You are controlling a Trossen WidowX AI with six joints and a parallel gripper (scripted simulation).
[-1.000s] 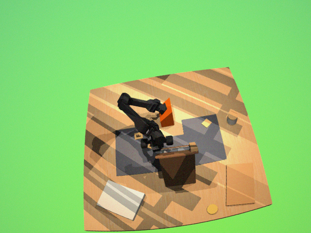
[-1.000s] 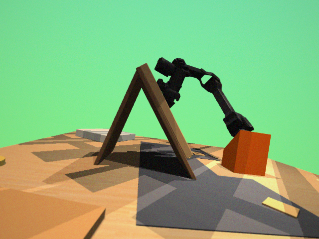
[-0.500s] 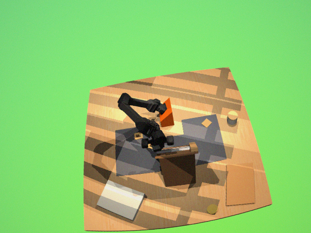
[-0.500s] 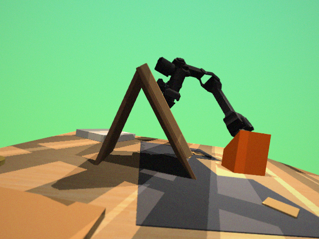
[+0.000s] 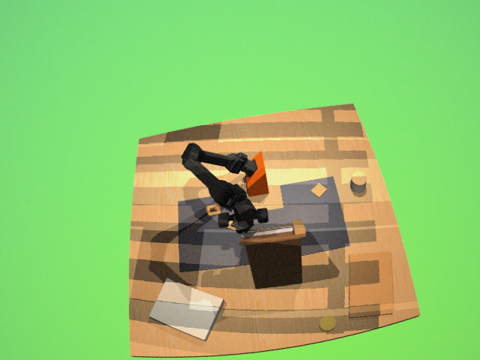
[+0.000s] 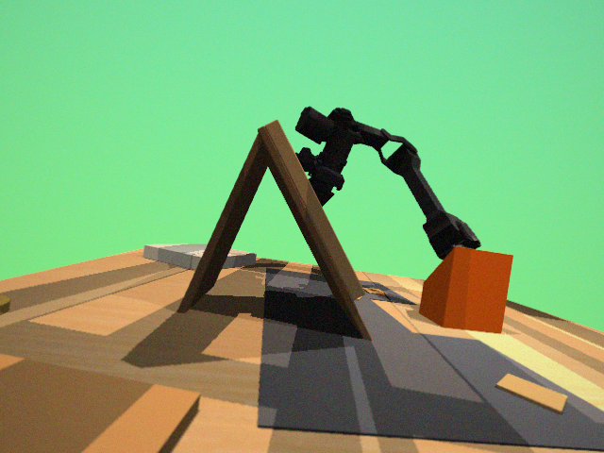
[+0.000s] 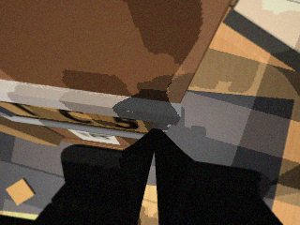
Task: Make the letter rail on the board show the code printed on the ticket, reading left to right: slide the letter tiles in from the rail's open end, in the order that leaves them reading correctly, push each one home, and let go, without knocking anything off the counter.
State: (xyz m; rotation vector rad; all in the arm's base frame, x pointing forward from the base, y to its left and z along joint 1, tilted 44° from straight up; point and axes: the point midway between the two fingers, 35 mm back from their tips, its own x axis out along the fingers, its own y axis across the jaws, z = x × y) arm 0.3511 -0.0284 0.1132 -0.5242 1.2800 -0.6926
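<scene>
Now: the white ticket 3 cm behind my gripper tip, 11 cm to the left of it and 9 cm below it. Round my gripper tip: dark mat (15 cm behind, 7 cm to the left, 17 cm below); then flat tan slab (35 cm ahead, 45 cm to the left, 17 cm below).
</scene>
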